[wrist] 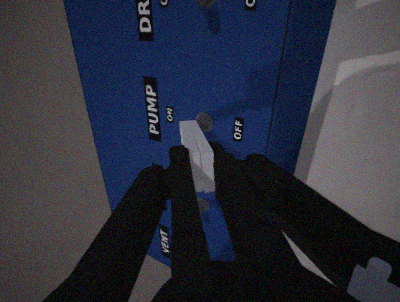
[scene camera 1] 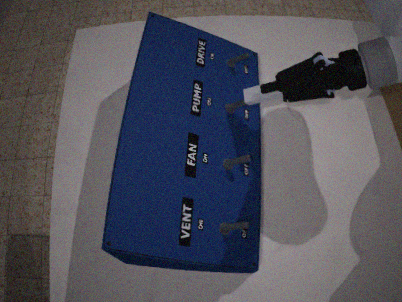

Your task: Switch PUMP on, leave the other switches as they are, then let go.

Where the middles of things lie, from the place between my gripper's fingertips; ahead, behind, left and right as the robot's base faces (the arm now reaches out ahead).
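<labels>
My gripper is 100 mm short of the blue switch panel [scene camera 1: 172, 191]. I also see that my gripper is 60 mm to the right of the blue switch panel and 50 mm above it.
</labels>
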